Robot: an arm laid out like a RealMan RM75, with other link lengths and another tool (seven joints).
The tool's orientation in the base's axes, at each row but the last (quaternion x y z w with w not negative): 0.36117, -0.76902, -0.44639, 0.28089; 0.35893, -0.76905, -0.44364, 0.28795; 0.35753, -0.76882, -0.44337, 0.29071; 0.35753, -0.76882, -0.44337, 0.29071
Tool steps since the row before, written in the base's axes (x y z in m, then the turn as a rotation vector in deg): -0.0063, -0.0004, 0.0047, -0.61, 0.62, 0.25; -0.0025, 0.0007, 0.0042, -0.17, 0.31, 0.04; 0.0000, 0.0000, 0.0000, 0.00, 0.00, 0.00; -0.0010, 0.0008, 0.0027, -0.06, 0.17, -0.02
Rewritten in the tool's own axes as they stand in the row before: 0.0045, 0.0060, 0.0025, -0.12, 0.62, 0.65; 0.0014, 0.0047, 0.0004, -0.15, 0.19, 0.26; 0.0000, 0.0000, 0.0000, 0.00, 0.00, 0.00; 0.0003, 0.0030, 0.0000, -0.11, 0.06, 0.14
